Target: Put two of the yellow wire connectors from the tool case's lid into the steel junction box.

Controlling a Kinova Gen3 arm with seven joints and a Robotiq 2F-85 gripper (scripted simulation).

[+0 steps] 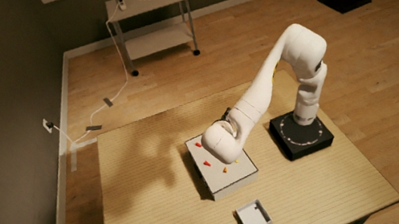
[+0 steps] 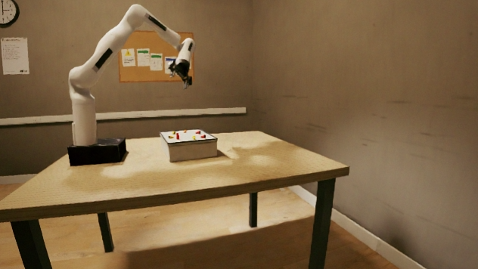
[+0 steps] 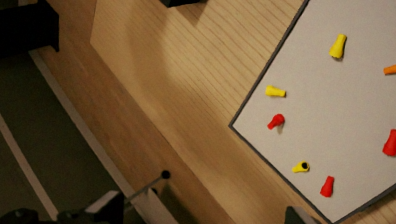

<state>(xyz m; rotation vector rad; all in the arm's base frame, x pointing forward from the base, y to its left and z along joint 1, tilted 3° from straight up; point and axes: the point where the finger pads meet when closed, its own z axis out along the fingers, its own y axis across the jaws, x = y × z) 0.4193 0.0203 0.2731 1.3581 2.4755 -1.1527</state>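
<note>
Right now my hand is 30 mm short of the orange connector, 40 mm to the right of it and 250 mm above it. Round my hand: grey tool case: 20 mm ahead, 40 mm to the right, 280 mm below.
</note>
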